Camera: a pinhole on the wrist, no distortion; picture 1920 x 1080 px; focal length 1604.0 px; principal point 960.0 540.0 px. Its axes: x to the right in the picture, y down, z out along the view. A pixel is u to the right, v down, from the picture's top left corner.
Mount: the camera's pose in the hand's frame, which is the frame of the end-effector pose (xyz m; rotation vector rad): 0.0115 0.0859 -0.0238 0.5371 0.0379 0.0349
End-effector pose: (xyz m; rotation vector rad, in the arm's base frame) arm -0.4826 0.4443 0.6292 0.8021 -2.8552 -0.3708
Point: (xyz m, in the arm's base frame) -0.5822 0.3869 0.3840
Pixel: 1318.2 564.9
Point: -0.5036 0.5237 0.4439
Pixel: 528.1 993.3
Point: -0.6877 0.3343 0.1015
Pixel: 1374.2 775.9
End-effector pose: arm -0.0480 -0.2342 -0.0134 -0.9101 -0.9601 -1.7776
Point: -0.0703 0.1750 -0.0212
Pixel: 310.2 535.6
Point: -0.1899 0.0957 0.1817
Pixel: 1190.3 387.2
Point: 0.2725 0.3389 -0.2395
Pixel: outside the picture
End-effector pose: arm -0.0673 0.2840 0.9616 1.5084 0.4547 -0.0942
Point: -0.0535 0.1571 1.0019
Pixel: 474.1 875.9
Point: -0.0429 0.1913 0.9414
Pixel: 855.6 254.7
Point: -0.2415 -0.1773 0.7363
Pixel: 329.4 228.2
